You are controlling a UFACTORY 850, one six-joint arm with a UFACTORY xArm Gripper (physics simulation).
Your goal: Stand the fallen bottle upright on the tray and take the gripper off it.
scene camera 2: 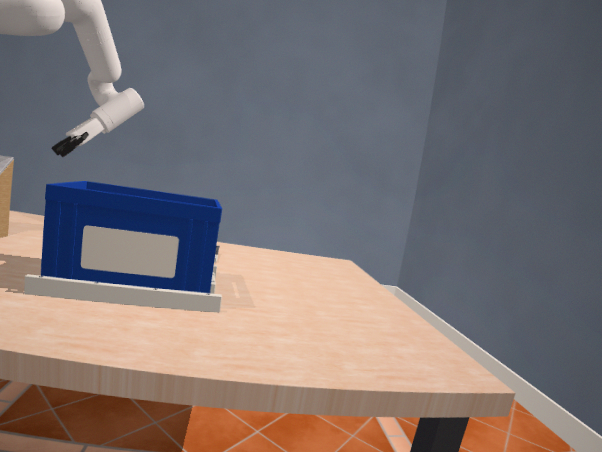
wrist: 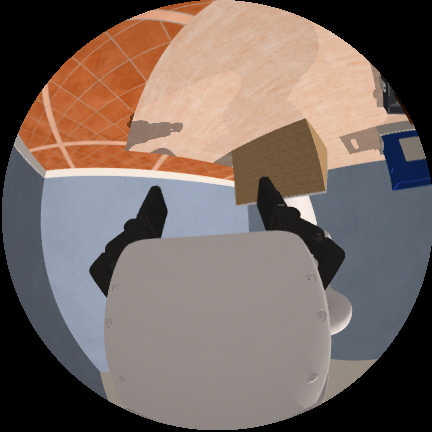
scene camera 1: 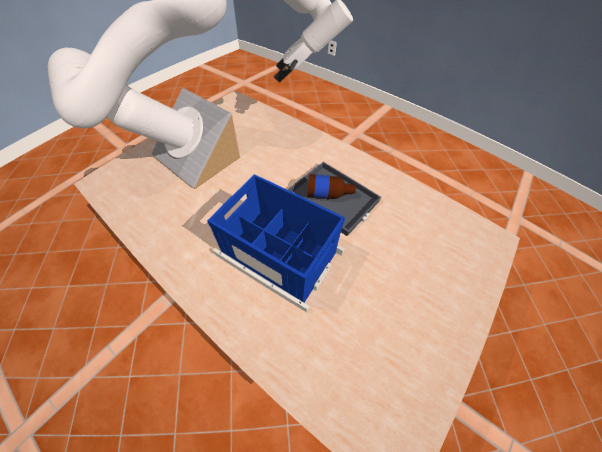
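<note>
A brown bottle with a blue band (scene camera 1: 322,186) lies on its side on the dark grey tray (scene camera 1: 354,220) in scene camera 1, its neck pointing to the right. The bottle does not show in scene camera 2, where the crate stands in front. My gripper (scene camera 1: 283,72) (scene camera 2: 58,151) (wrist: 209,193) is open and empty, its fingers wide apart in the wrist view. It is high above the table's far side, well apart from the bottle and the tray.
A blue crate with compartments (scene camera 1: 320,212) (scene camera 2: 131,212) (wrist: 392,172) stands beside the tray, with pale rails (scene camera 1: 260,280) (scene camera 2: 122,295) along its base. The arm's wedge-shaped base block (scene camera 1: 220,152) (wrist: 280,162) stands on the table (scene camera 1: 400,320) (scene camera 2: 300,330) (wrist: 270,40).
</note>
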